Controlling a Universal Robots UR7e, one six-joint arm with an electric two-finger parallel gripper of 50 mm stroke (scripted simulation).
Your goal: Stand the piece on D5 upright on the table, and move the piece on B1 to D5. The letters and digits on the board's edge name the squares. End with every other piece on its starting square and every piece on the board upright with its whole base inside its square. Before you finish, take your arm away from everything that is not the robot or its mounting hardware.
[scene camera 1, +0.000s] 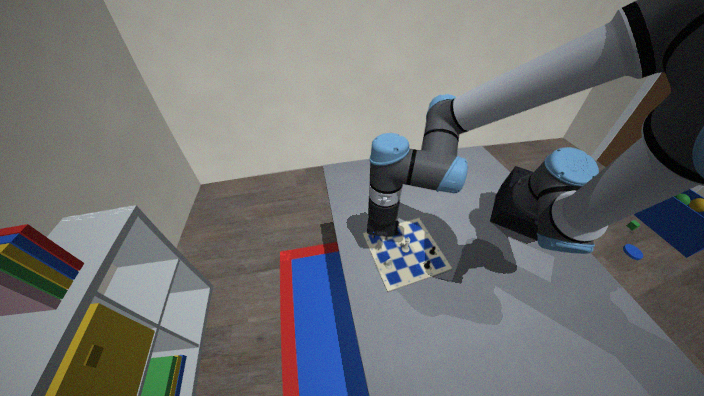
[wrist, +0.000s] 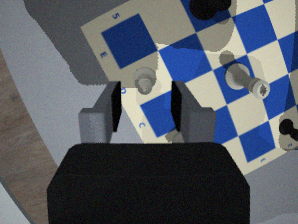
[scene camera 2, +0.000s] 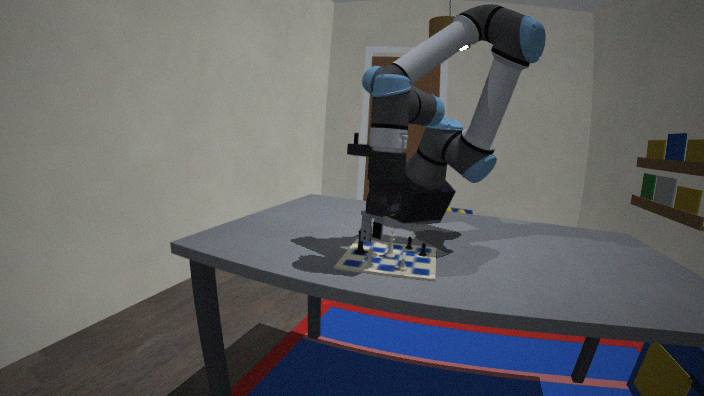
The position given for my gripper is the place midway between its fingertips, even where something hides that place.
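Observation:
You'd find my gripper (scene camera 2: 371,239) here, and that's my gripper again at (scene camera 1: 379,236), plus the wrist view has my gripper (wrist: 146,96) too.

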